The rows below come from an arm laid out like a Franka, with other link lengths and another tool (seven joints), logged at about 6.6 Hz.
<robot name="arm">
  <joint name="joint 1" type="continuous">
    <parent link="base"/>
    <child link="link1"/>
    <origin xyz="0 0 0.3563" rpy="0 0 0"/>
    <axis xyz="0 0 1"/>
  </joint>
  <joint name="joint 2" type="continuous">
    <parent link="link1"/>
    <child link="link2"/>
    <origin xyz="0 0 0" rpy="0 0 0"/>
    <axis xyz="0 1 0"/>
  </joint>
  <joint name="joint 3" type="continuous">
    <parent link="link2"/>
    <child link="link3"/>
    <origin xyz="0 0 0.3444" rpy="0 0 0"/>
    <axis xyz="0 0 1"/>
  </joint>
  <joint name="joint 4" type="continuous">
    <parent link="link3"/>
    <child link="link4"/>
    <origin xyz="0.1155 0 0" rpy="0 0 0"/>
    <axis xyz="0 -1 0"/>
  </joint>
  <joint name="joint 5" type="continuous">
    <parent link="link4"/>
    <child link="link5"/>
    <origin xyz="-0.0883 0 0.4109" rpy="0 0 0"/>
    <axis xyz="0 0 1"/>
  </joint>
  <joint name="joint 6" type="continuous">
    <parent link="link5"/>
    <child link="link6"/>
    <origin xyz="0 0 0" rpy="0 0 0"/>
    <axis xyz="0 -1 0"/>
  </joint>
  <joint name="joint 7" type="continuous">
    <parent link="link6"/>
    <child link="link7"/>
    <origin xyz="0.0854 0 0" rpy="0 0 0"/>
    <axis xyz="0 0 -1"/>
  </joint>
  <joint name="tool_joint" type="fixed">
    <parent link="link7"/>
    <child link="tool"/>
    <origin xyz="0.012 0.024 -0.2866" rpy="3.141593 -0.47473 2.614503"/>
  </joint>
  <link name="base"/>
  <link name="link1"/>
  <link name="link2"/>
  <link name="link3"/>
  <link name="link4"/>
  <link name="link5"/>
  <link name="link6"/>
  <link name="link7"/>
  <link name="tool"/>
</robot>
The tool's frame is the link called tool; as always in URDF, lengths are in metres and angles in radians. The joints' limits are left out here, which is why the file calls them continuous.
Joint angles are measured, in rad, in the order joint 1, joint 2, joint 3, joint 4, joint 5, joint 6, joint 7. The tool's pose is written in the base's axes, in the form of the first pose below.
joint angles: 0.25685, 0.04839, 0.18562, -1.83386, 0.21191, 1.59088, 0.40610
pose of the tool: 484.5 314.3 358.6 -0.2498 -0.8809 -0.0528 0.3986
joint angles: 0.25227, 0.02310, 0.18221, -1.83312, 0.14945, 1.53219, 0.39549
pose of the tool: 476.3 287.7 367.7 -0.2492 -0.8854 -0.0175 0.3921
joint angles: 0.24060, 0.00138, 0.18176, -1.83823, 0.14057, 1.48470, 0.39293
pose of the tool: 465.3 273.4 376.3 -0.2539 -0.8807 -0.0052 0.3998
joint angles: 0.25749, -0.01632, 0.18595, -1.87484, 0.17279, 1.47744, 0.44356
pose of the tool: 443.9 285.1 371.5 -0.2697 -0.8692 -0.0051 0.4144
